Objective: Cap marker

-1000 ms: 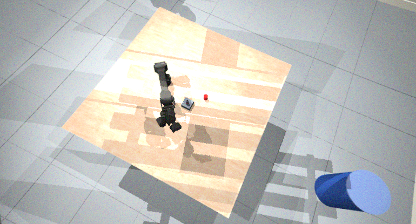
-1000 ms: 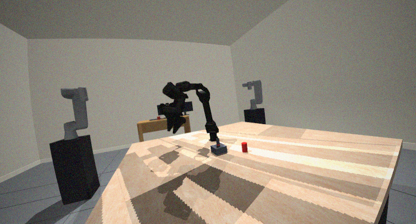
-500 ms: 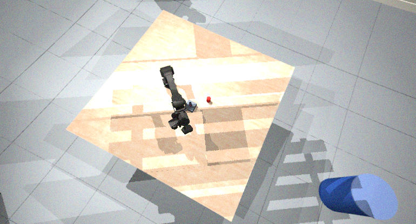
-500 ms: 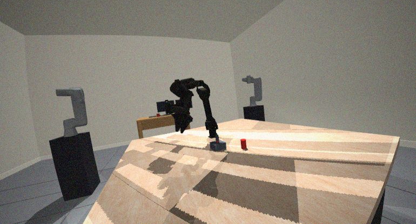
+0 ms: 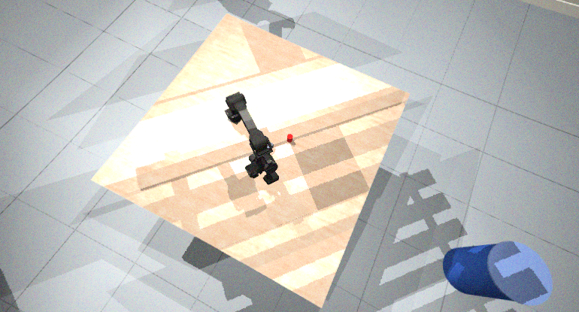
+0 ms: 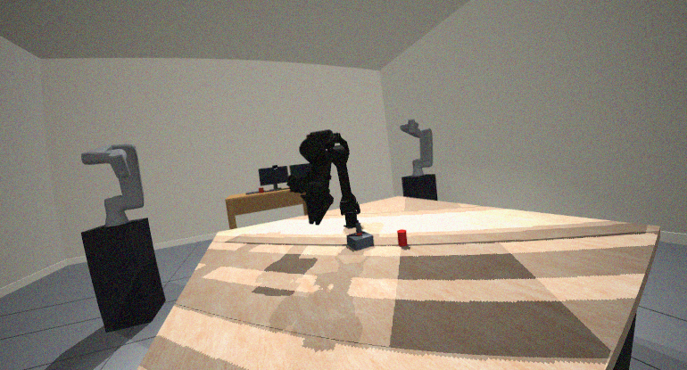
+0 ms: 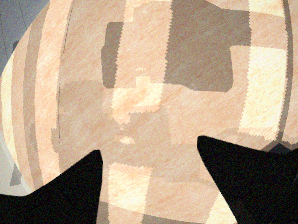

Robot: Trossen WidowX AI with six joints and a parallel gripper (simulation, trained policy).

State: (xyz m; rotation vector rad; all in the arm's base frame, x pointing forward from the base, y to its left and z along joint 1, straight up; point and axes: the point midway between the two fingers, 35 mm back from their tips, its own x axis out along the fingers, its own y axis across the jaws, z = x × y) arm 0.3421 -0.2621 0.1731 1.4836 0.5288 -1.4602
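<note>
Now: the red cap 300 mm to the left of my gripper tip, 120 mm below it and 10 mm behind it. Round my gripper tip: grey holder block 190 mm to the left, 120 mm below, 110 mm behind.
</note>
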